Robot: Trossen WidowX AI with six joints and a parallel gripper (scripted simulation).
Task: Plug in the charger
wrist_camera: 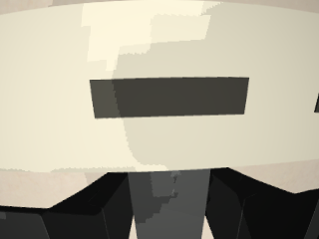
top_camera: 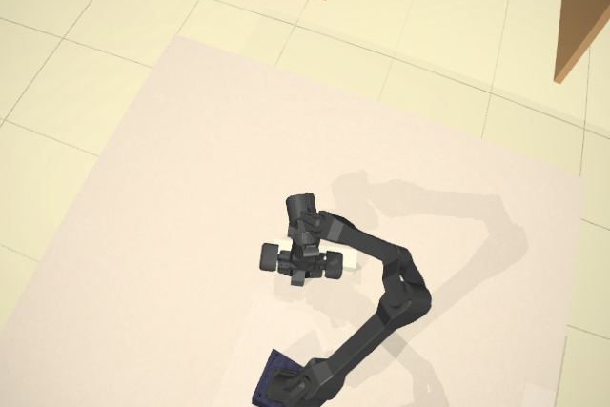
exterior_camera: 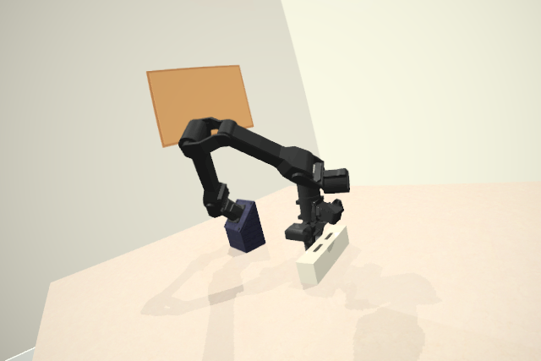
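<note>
The two-prong charger lies 2 cm ahead of my gripper tip and 1 cm above it.
</note>
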